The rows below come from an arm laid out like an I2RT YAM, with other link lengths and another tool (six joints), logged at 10 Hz.
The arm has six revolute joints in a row. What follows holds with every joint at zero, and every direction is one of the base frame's.
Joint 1 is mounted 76.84 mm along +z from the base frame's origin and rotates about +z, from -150 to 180 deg.
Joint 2 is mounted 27.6 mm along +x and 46.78 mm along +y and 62.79 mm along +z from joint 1 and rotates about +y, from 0 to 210 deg.
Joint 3 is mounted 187.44 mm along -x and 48.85 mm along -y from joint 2 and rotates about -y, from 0 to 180 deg.
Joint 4 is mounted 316.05 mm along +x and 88.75 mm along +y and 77.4 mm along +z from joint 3 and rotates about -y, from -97 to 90 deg.
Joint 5 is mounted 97.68 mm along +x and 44.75 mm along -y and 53.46 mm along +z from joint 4 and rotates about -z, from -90 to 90 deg.
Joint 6 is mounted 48.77 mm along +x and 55.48 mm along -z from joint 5 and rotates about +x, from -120 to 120 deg.
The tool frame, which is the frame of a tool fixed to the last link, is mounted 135 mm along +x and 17 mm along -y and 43 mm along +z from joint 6; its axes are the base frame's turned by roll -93.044, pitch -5.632 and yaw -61.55 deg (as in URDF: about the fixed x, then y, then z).
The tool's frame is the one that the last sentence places.
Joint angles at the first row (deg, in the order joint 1, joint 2, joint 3, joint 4, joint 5, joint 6):
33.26 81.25 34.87 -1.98 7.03 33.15
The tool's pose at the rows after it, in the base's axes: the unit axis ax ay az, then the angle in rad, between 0 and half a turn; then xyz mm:
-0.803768, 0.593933, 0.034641, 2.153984, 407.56, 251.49, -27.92
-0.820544, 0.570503, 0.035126, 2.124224, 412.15, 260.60, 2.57
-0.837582, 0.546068, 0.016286, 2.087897, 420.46, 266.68, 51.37
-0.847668, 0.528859, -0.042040, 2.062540, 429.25, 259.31, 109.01
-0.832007, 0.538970, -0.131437, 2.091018, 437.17, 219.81, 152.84
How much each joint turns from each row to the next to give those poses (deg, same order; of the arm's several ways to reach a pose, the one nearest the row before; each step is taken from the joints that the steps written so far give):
-0.01 -1.96 0.48 -2.03 -1.27 -1.86
0.00 -4.31 0.66 -2.60 -1.27 -2.25
0.01 -5.31 2.25 -4.20 0.26 -2.58
0.00 -5.64 2.45 -3.95 4.05 -2.93
-2.06 -6.19 0.35 -4.01 7.17 -2.95

